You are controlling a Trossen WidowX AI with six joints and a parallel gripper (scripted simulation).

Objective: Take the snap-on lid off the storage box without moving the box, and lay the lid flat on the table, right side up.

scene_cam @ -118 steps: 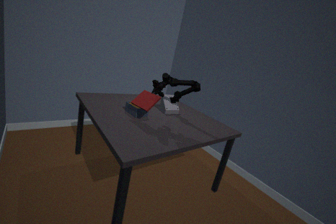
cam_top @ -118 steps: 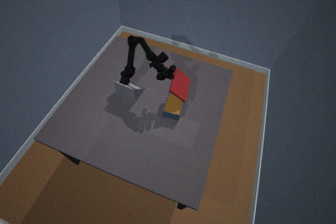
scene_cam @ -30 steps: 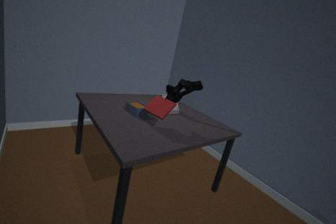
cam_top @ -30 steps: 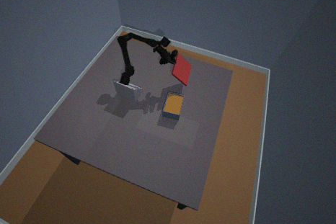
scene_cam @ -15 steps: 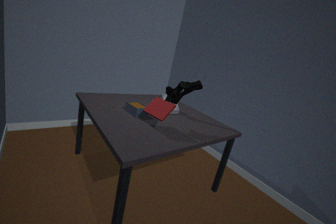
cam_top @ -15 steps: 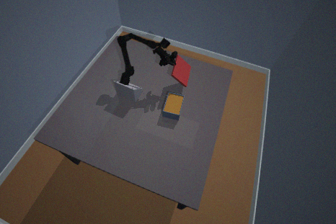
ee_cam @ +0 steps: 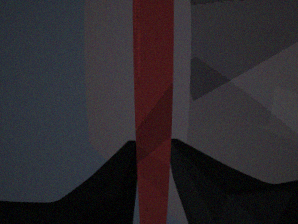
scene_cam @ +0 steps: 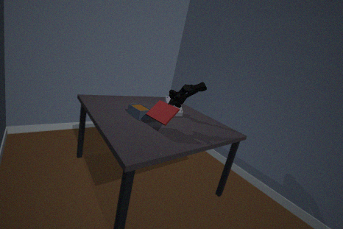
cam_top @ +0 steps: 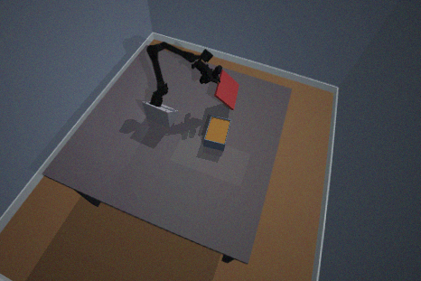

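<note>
Right now the red lid is 6 cm ahead of my gripper tip, 5 cm below it and 1 cm to the left of it. The rest, counted from my gripper tip: grey storage box (28 cm to the right, 16 cm below, 11 cm ahead).
</note>
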